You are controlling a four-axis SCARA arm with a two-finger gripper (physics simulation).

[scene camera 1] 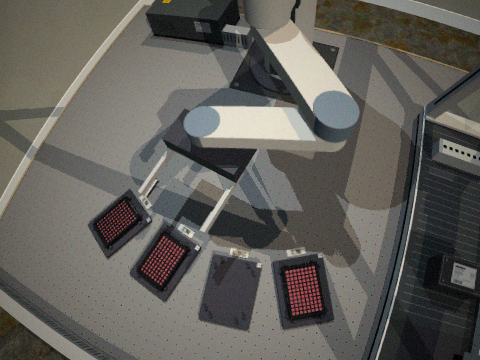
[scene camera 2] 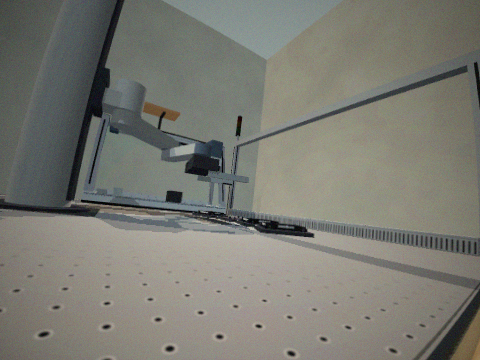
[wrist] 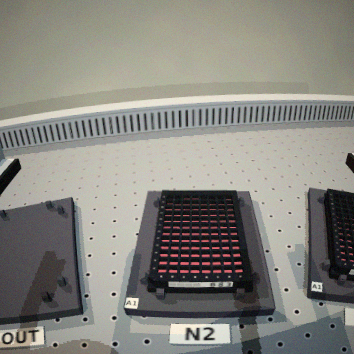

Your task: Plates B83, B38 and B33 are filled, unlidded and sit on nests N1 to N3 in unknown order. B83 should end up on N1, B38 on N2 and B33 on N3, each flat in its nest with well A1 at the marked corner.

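Frame: origin at the arm's base, x ahead, y left, z up, level; centimetres.
Seen in the pictures: gripper, between the fingertips: (scene camera 1: 170, 212) (scene camera 2: 239, 181) (wrist: 181, 138).
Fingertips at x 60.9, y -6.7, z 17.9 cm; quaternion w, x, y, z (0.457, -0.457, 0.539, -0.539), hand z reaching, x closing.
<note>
Pixels of each thing's middle, then the offset from my fingertips to it. "pt": a spot on its surface instead.
- black plate with red wells, middle of its body: (wrist: 199, 233) (scene camera 1: 162, 260) (scene camera 2: 259, 221) dx +9.8, dy -3.0, dz -14.7 cm
- nest N2, middle of its body: (wrist: 199, 239) (scene camera 1: 163, 261) dx +9.8, dy -3.0, dz -15.5 cm
- nest N3, middle of its body: (scene camera 1: 117, 222) (scene camera 2: 282, 229) dx +5.6, dy -20.2, dz -15.5 cm
- third plate, middle of its body: (scene camera 1: 303, 290) dx +4.3, dy +31.4, dz -14.7 cm
- nest N1, a spot on its surface: (scene camera 1: 295, 260) pt dx -2.0, dy +27.3, dz -15.4 cm
- A1 mark, middle of its body: (wrist: 131, 302) dx +3.4, dy +3.8, dz -15.4 cm
- nest marked OUT, middle of its body: (wrist: 20, 251) (scene camera 1: 230, 291) (scene camera 2: 236, 218) dx +10.3, dy +15.4, dz -15.5 cm
- black box, a spot on its surface: (scene camera 1: 187, 20) pt dx -64.4, dy -30.4, dz -6.7 cm
- slotted rail, a spot on its surface: (wrist: 175, 117) pt dx +39.4, dy -5.1, dz -14.5 cm
My gripper (scene camera 1: 172, 212) (scene camera 2: 223, 178) (wrist: 181, 138) is open and empty, raised above the table on the near side of N2. A black plate with red wells (scene camera 1: 162, 260) (wrist: 202, 240), its label reading B83, lies flat on nest N2 (scene camera 1: 181, 267) (wrist: 260, 300). Another plate (scene camera 1: 117, 221) (wrist: 345, 235) sits on nest N3 (scene camera 1: 128, 235) (wrist: 316, 250), partly cut off in the wrist view. A third plate (scene camera 1: 304, 292) sits on nest N1 (scene camera 1: 295, 260). Their labels are unreadable. The A1 mark (wrist: 132, 303) is at N2's near left corner in the wrist view; the plate's well A1 cannot be told.
A nest marked OUT (scene camera 1: 230, 292) (wrist: 35, 240) lies between N1 and N2 and holds no plate. A framed enclosure (scene camera 1: 420, 150) stands at the right with a dark box (scene camera 1: 462, 275) inside. A black box (scene camera 1: 187, 20) is beside the arm's base. A slotted rail (wrist: 175, 117) edges the table.
</note>
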